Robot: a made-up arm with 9 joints. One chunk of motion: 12 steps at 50 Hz.
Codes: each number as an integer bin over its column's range. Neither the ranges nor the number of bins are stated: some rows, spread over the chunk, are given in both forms.
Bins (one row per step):
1: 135 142 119 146 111 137
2: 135 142 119 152 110 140
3: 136 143 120 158 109 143
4: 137 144 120 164 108 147
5: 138 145 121 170 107 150
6: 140 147 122 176 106 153
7: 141 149 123 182 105 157
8: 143 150 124 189 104 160
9: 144 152 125 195 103 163
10: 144 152 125 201 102 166
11: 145 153 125 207 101 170
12: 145 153 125 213 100 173
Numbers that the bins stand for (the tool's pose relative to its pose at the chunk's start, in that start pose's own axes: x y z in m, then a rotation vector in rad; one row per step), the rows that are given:
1: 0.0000 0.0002 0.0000 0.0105 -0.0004 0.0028
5: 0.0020 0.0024 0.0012 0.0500 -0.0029 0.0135
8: 0.0053 0.0059 0.0029 0.0813 -0.0047 0.0218
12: 0.0067 0.0080 0.0035 0.1208 -0.0073 0.0325
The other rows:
2: 0.0000 0.0002 0.0000 0.0204 -0.0010 0.0053
3: 0.0007 0.0009 0.0006 0.0302 -0.0016 0.0078
4: 0.0013 0.0016 0.0006 0.0401 -0.0022 0.0111
6: 0.0033 0.0038 0.0018 0.0599 -0.0035 0.0160
7: 0.0040 0.0052 0.0024 0.0698 -0.0041 0.0193
9: 0.0060 0.0073 0.0035 0.0912 -0.0054 0.0242
10: 0.0060 0.0073 0.0035 0.1011 -0.0060 0.0267
11: 0.0067 0.0080 0.0035 0.1109 -0.0066 0.0300

